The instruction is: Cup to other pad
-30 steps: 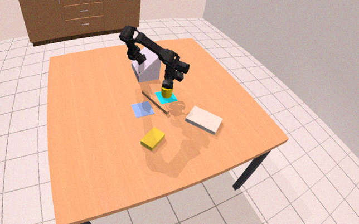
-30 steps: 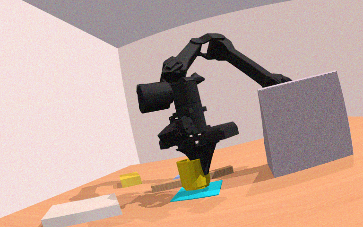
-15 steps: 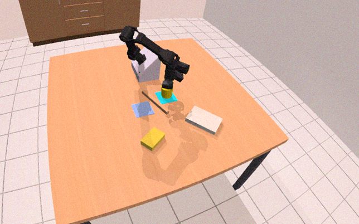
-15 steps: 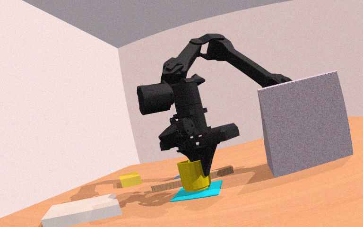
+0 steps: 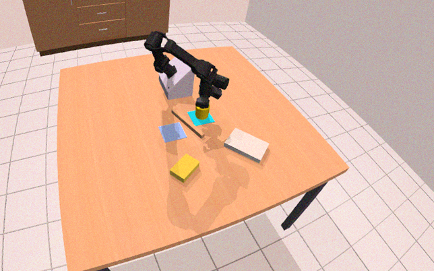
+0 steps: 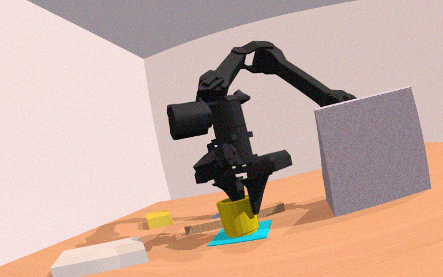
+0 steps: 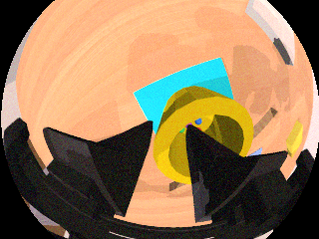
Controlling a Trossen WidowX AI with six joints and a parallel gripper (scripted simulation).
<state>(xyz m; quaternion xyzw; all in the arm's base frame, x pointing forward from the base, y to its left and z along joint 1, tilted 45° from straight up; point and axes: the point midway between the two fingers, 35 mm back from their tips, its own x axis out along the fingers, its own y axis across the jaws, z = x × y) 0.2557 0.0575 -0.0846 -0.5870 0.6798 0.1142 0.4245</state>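
The yellow cup is 20 mm ahead of my gripper tip and 10 mm to the right of it. Also, from my gripper tip: flat white box: 270 mm ahead, 120 mm to the left, 30 mm below; thin wooden stick: 100 mm to the right, 60 mm ahead, 40 mm below; cyan pad: 50 mm below, 30 mm ahead, 10 mm to the right.
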